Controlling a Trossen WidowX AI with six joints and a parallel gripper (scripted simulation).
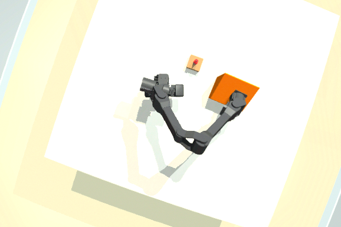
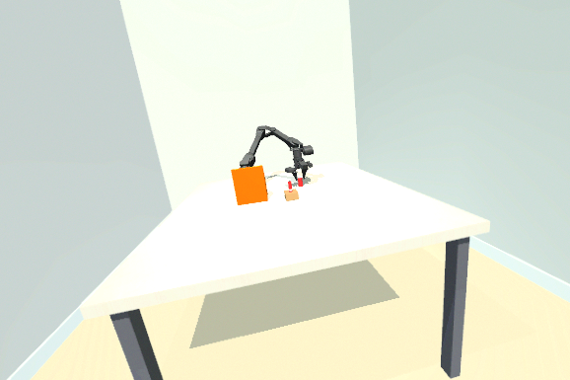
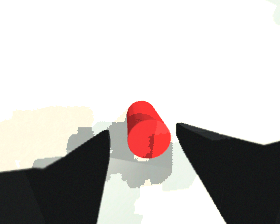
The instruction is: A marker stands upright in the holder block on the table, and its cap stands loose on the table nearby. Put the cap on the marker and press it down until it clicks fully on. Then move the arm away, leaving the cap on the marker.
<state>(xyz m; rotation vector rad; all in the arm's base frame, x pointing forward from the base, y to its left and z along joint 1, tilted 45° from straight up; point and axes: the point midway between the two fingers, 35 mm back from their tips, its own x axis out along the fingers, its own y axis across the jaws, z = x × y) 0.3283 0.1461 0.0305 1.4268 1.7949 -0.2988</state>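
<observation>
The red cap lies 10 mm below my gripper tip. The rest, counted from my gripper tip: red marker (200 mm to the right, 80 mm behind, 40 mm above); tan holder block (200 mm to the right, 80 mm behind, 20 mm below).
</observation>
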